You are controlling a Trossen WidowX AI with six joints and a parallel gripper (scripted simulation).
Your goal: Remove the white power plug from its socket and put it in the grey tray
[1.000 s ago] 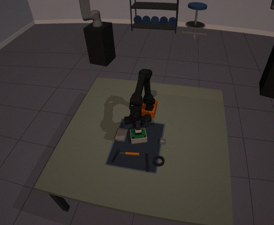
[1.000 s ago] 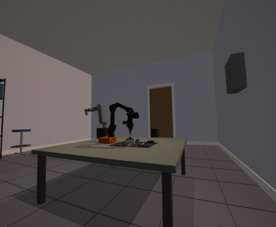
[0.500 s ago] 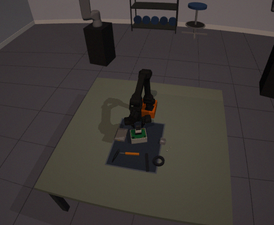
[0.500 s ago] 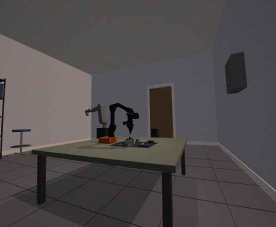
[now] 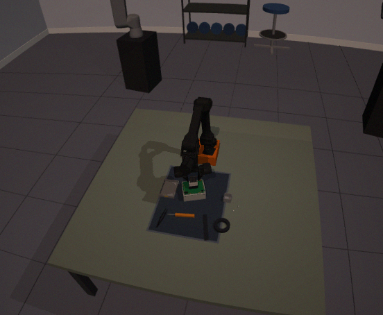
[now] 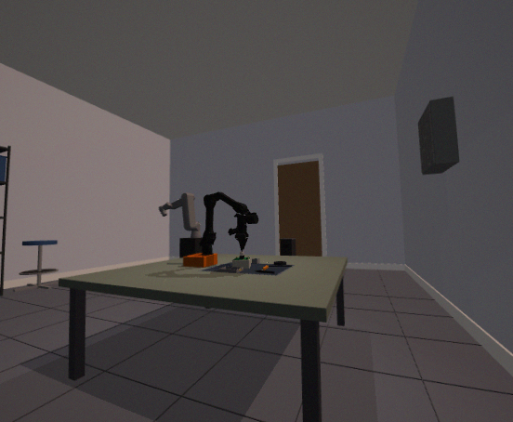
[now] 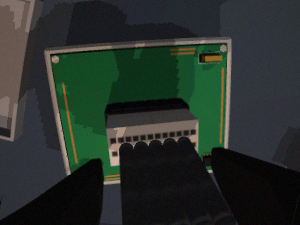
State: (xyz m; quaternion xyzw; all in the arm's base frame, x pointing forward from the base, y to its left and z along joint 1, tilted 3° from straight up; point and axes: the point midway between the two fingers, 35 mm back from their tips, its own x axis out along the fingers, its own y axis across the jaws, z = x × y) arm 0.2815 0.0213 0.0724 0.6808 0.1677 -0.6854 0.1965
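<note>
Right now the white power plug is 2 cm below my gripper tip. From my gripper tip the other things lie so: grey tray (2 cm ahead, 14 cm to the right, 10 cm below); dark mat (5 cm ahead, 1 cm to the left, 11 cm below); black bar (18 cm ahead, 14 cm to the left, 10 cm below).
</note>
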